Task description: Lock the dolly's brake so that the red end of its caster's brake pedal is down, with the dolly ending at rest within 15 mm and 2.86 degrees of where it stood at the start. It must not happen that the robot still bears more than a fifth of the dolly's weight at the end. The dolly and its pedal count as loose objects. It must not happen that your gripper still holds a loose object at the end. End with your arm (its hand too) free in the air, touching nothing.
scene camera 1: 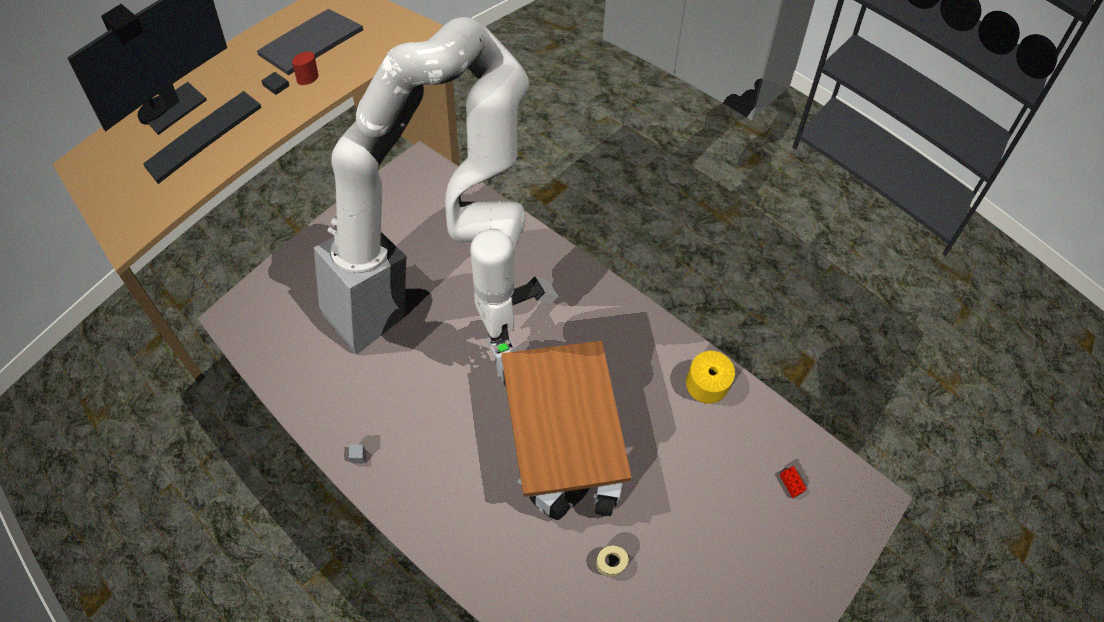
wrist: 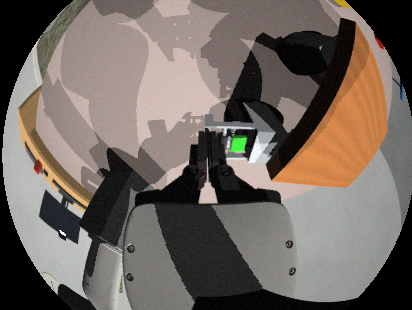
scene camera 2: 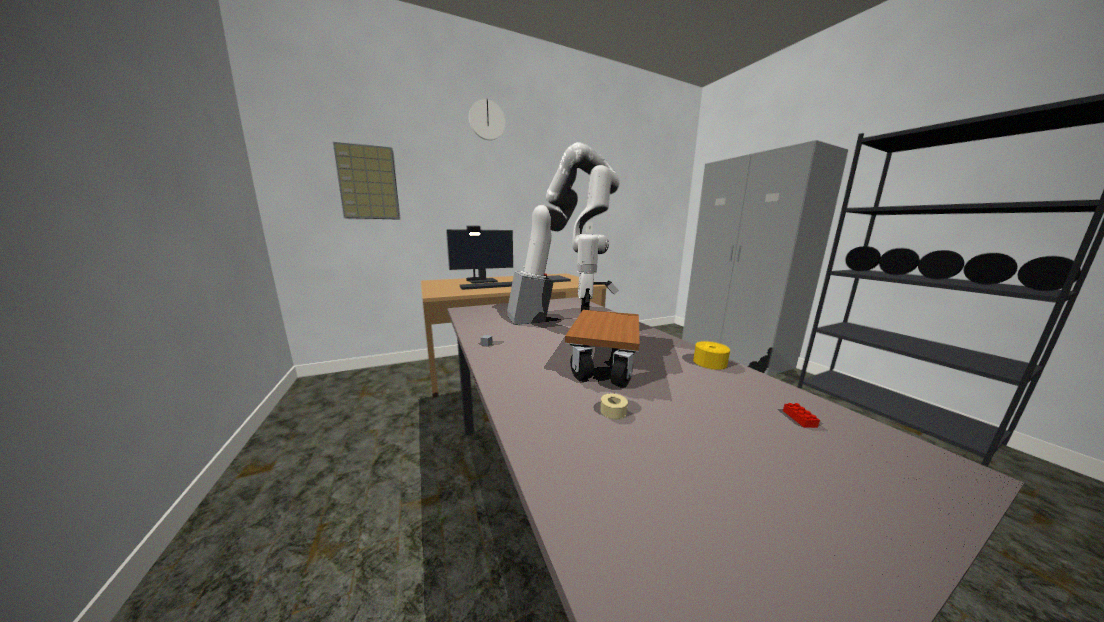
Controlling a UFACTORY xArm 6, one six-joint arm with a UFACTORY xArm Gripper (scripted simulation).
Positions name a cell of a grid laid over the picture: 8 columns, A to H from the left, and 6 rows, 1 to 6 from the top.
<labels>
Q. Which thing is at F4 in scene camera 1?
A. A yellow spool.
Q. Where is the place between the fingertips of my gripper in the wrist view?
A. E3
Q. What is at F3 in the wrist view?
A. A caster.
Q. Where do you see a yellow spool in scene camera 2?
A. F4
</labels>
